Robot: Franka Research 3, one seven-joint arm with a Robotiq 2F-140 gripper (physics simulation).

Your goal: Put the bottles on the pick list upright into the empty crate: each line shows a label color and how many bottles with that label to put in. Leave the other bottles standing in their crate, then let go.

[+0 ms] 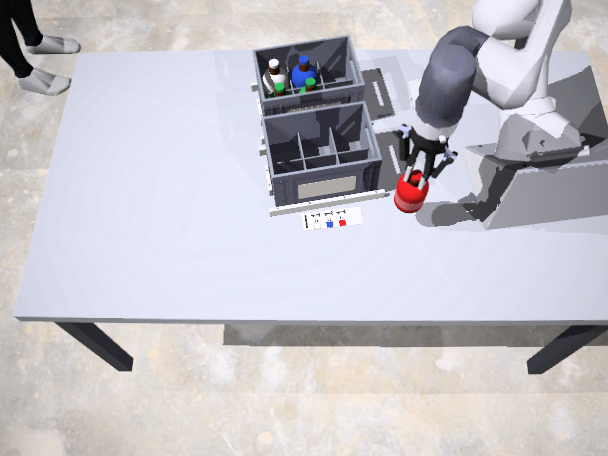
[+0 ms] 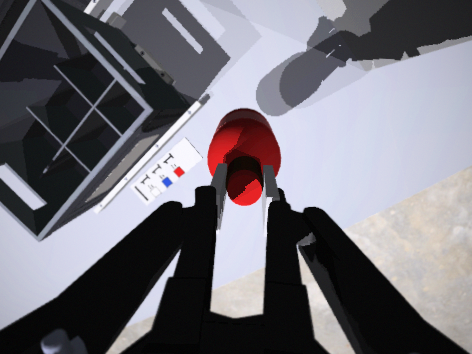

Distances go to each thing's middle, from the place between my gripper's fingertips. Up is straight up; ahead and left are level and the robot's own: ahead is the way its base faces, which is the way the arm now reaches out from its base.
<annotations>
I see my gripper 50 mm above the red bottle [image 1: 408,198] and 10 mm to the left of it. The rest, counted from my hand: white rail [image 1: 371,195]: 230 mm below, 190 mm ahead, 90 mm to the right.
</annotations>
